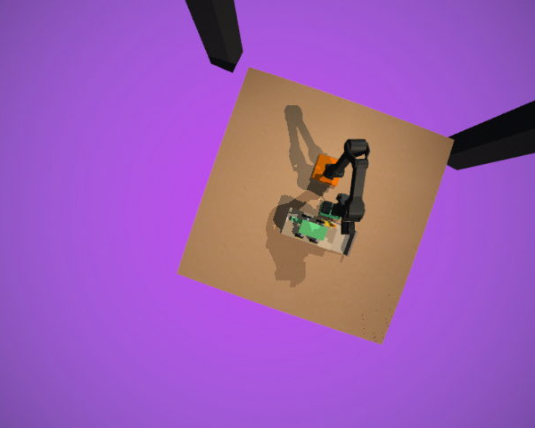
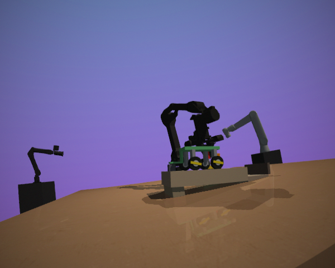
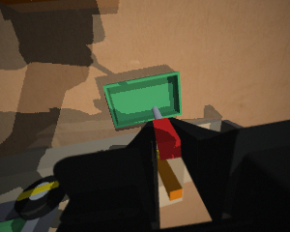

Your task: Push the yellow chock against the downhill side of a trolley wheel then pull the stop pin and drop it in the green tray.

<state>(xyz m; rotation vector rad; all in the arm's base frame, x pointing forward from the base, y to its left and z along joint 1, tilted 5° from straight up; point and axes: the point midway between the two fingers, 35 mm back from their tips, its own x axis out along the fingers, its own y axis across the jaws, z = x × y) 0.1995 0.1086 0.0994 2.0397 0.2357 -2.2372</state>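
My gripper tip is 8 cm short of the yellow chock, 2 cm above it and 1 cm to the left of it. Also, from my gripper tip: red-headed stop pin: right at my gripper tip; then trolley: 14 cm ahead, 9 cm to the right; then dark end block: 17 cm to the left, 12 cm ahead, 8 cm below.
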